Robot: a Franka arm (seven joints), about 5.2 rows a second.
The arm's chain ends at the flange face. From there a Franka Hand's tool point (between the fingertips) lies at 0.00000 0.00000 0.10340 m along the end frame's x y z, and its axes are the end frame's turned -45 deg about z.
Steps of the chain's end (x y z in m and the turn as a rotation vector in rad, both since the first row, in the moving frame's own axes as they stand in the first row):
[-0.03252 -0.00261 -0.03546 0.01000 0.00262 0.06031]
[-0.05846 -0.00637 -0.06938 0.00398 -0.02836 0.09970]
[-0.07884 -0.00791 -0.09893 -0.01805 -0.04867 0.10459]
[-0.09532 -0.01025 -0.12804 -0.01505 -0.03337 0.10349]
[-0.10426 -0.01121 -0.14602 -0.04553 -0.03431 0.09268]
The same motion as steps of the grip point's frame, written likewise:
[-0.02021 -0.02535 -0.03547 0.00522 0.00892 0.06031]
[-0.03849 -0.04829 -0.06942 0.02287 -0.01724 0.09970]
[-0.05491 -0.06383 -0.09907 0.02165 -0.04718 0.10459]
[-0.06362 -0.07617 -0.12811 0.01295 -0.03424 0.10349]
[-0.07166 -0.08110 -0.14619 -0.00793 -0.05646 0.09268]

